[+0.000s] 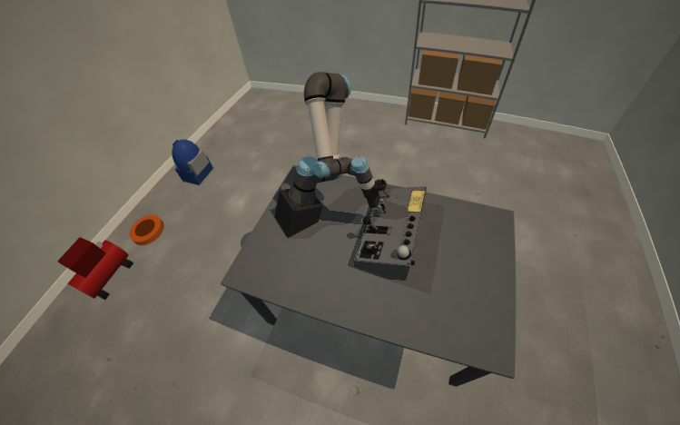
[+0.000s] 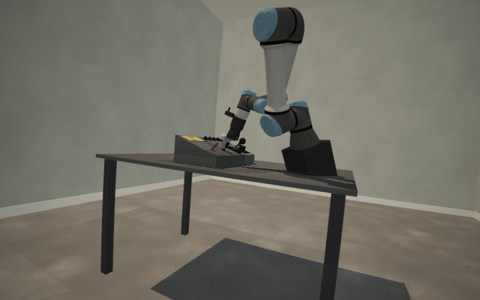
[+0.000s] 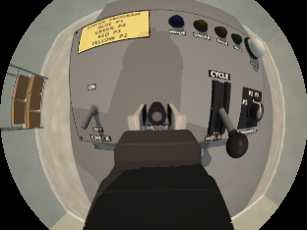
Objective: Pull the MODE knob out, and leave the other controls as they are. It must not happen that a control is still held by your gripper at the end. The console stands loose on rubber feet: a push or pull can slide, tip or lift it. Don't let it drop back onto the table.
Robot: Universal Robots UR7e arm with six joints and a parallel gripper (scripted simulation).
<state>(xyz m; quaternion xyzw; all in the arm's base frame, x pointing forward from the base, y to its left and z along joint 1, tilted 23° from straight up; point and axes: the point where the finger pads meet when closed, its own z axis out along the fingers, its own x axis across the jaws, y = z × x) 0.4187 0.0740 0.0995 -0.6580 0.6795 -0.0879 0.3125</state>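
The mode knob is 10 mm below my hand. From my hand the other things lie so: black ball lever (10 mm behind, 120 mm to the right); then grey sloped console (40 mm ahead, 60 mm to the right, 30 mm below); then rotary switch (30 mm ahead, 230 mm to the right, 10 mm below).
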